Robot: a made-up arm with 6 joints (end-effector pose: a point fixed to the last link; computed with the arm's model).
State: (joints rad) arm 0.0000 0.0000 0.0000 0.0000 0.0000 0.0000
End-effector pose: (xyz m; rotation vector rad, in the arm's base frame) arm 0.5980 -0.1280 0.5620 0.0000 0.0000 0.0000
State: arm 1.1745 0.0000 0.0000 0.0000 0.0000 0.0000
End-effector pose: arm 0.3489 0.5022 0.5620 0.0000 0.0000 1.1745
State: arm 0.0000 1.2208 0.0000 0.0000 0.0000 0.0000
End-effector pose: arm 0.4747 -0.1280 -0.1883 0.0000 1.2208 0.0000
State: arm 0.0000 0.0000 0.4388 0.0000 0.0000 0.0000
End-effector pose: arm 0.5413 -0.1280 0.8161 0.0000 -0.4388 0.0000
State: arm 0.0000 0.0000 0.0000 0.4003 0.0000 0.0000
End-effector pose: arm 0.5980 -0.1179 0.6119 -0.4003 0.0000 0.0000
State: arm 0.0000 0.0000 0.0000 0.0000 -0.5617 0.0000
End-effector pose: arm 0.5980 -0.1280 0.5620 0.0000 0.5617 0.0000
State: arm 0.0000 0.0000 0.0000 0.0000 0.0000 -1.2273
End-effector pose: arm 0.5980 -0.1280 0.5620 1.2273 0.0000 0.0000
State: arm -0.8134 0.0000 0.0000 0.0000 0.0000 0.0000
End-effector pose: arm 0.3178 -0.5225 0.5620 0.0000 0.0000 -0.8134
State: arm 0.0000 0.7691 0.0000 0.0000 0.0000 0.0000
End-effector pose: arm 0.6293 -0.1280 0.0653 0.0000 0.7691 0.0000
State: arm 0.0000 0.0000 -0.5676 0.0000 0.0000 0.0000
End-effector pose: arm 0.5042 -0.1280 0.2405 0.0000 0.5676 0.0000
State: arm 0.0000 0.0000 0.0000 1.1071 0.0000 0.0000
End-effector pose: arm 0.5980 -0.0572 0.6765 -1.1071 0.0000 0.0000
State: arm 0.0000 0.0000 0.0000 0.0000 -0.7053 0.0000
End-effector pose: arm 0.5980 -0.1280 0.5620 0.0000 0.7053 0.0000
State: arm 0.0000 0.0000 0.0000 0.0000 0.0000 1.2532
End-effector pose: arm 0.5980 -0.1280 0.5620 -1.2532 0.0000 0.0000
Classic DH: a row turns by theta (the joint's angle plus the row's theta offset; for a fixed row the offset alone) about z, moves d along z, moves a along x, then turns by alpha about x. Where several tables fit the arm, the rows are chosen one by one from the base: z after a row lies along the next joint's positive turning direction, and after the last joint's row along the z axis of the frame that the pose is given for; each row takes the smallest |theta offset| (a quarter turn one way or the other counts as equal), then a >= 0, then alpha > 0; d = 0 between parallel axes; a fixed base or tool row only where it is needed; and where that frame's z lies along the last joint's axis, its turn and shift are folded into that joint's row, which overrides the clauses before.
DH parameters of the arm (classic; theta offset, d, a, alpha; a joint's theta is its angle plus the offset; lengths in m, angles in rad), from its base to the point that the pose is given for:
joint 1: 0 0.275 0 -1.5708
joint 2: -1.5708 0 0.287 3.1416
joint 3: 0 0 0 -1.5708
joint 4: 0 -0.598 0 1.5708
joint 5: 0 0.128 0 -1.5708
joint 6: 1.5708 0 0 1.5708
tool (fixed): -1.5708 0 0 0

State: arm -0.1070 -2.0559 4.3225 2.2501 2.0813 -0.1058
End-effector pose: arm 0.3386 0.0445 0.2972 -1.3471 -0.8507 2.0561
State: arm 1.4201 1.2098 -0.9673 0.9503 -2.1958 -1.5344
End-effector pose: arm 0.0756 0.0020 -0.1744 -2.2899 -0.1413 -1.1158
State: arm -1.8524 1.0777 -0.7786 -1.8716 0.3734 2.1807
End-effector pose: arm 0.0456 0.0211 -0.1285 1.3768 1.7692 -1.0480
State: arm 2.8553 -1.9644 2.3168 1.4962 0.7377 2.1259
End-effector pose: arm 0.3855 -0.1035 -0.4317 -0.6417 1.4188 -0.6024
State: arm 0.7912 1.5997 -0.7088 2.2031 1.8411 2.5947
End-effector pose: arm -0.0812 0.0255 -0.2453 -0.0119 -2.0151 1.2642
